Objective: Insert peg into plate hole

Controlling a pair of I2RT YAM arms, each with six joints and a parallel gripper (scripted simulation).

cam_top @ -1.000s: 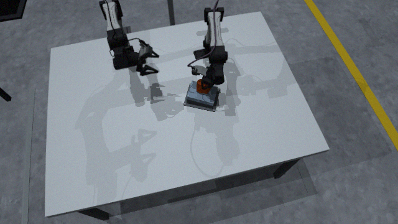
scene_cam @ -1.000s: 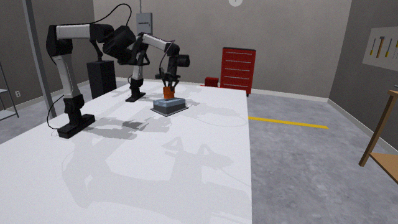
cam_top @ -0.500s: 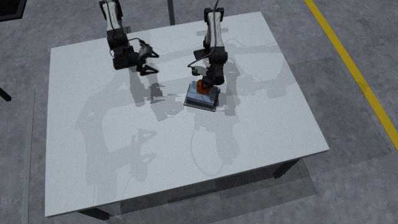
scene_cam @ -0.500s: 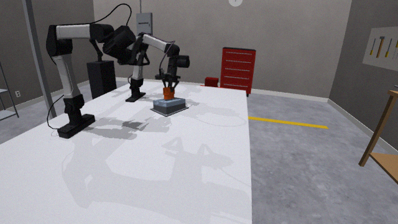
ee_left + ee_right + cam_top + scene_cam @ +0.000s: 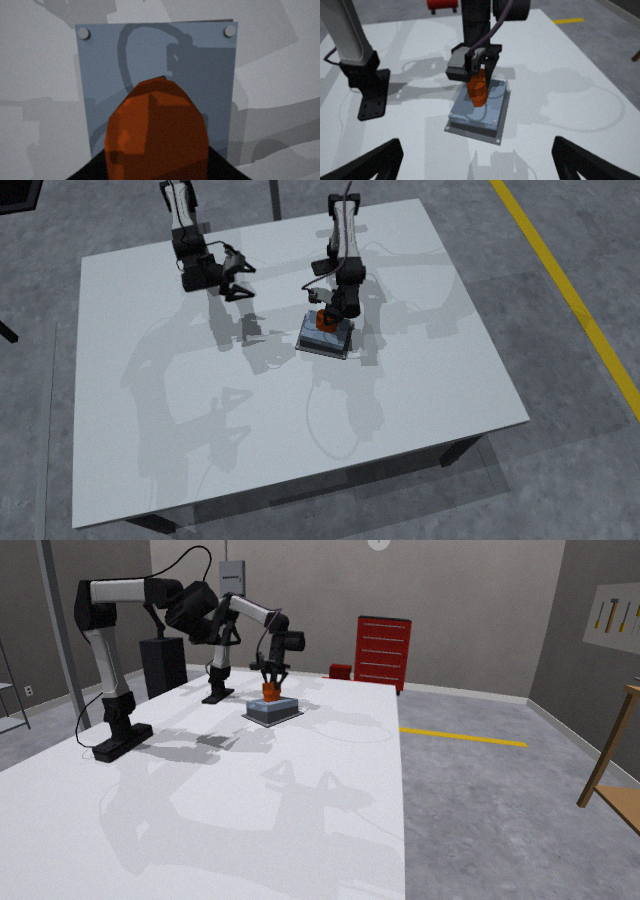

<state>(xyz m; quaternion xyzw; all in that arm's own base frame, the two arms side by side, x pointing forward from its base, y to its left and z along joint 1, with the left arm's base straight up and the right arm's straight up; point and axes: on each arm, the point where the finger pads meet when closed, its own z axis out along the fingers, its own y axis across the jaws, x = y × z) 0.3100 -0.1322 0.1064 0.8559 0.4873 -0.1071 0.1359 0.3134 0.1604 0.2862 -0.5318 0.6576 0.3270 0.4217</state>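
Observation:
Right now my left hand is 1 cm to the left of the blue-grey plate and 6 cm above it. The rest, counted from my left hand: orange peg: 2 cm below.

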